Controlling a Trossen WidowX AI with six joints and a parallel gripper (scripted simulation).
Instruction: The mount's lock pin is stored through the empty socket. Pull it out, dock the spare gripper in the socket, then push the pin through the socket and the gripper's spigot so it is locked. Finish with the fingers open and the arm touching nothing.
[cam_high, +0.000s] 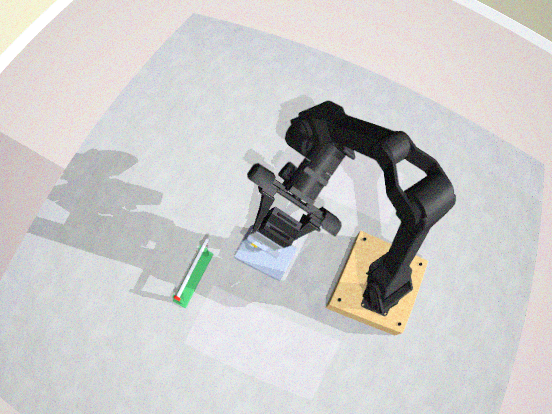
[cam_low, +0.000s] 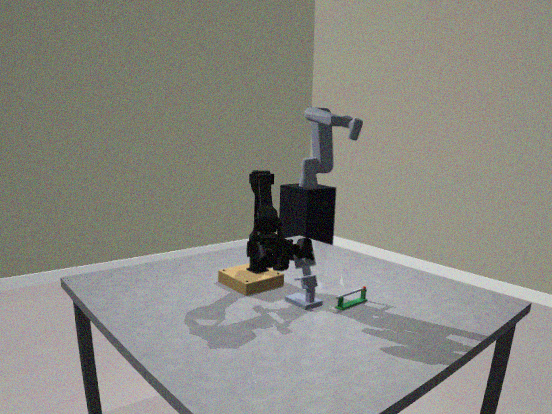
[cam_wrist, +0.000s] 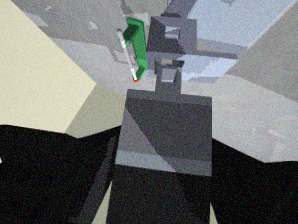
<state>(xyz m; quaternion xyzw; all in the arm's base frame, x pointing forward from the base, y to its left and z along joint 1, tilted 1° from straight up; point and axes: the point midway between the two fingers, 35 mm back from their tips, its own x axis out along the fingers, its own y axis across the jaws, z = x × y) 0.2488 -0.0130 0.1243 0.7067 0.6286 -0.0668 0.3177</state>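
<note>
Now: the narrow green cradle 12 cm ahead of my gripper tip, 11 cm to the left of it and 13 cm below it. From my gripper tip the other things lie so: spare gripper 1 cm to the right; mount 2 cm ahead, 1 cm to the right, 10 cm below.
</note>
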